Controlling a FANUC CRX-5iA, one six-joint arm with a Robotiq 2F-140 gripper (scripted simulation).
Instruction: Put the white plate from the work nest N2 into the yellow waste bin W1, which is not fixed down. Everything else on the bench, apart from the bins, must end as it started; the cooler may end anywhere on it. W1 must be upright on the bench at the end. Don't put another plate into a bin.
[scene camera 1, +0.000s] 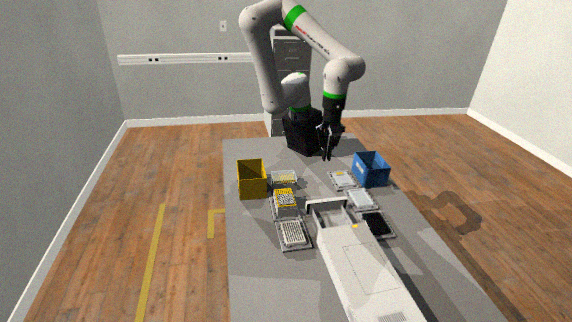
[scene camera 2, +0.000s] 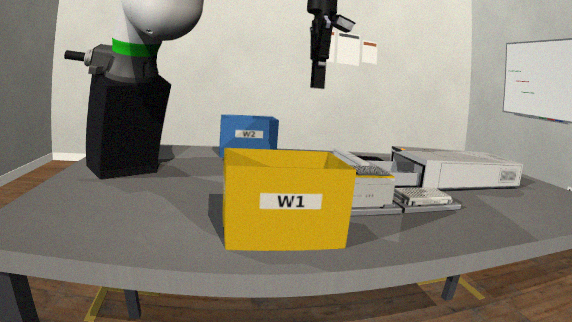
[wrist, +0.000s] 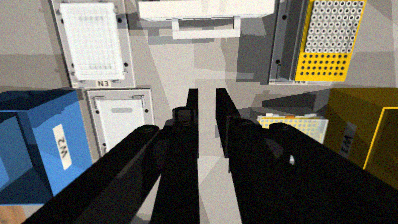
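Note:
The wrist view gives me my gripper (wrist: 207, 103), and there is a pale plate (wrist: 94, 43) in it as well.

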